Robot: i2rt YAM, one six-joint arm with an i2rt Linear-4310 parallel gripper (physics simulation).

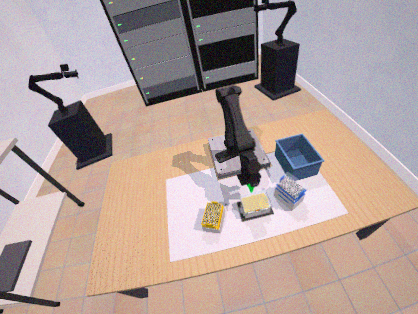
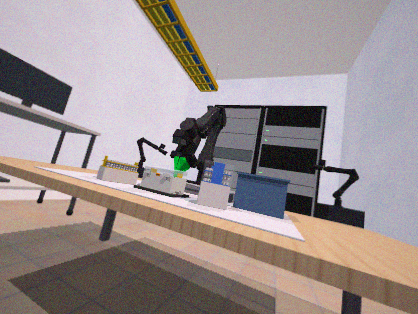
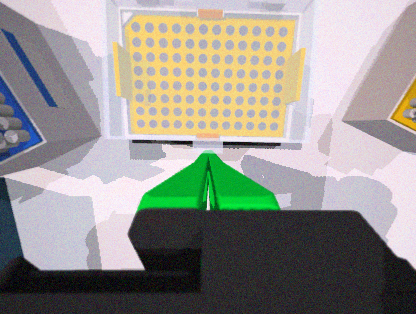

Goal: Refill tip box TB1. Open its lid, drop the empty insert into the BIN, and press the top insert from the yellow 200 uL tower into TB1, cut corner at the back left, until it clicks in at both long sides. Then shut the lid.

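TB1 [image 1: 257,213] [image 2: 162,183] [image 3: 125,117] stands on a dark base on the mat. Its clear lid [image 3: 306,122] appears to lie flat over it. Through the lid shows a yellow insert [image 1: 256,202] [image 3: 207,77] with rows of empty holes. My gripper [image 1: 251,189] [image 2: 180,172] [image 3: 208,157] is shut with nothing between its green fingertips, right beside the lid's tab on the robot-facing long side. Whether they touch cannot be told. The yellow tower [image 1: 213,216] [image 2: 119,170] [image 3: 406,115] stands to one side of TB1. The BIN [image 1: 299,156] [image 2: 261,195] [image 3: 7,225] stands beyond its other side.
A blue tower [image 1: 291,190] [image 2: 214,193] [image 3: 22,125] stands between TB1 and the bin, close to both. The white mat [image 1: 185,240] lies on the wooden table [image 1: 130,215]. The arm's base plate [image 1: 222,170] is behind TB1.
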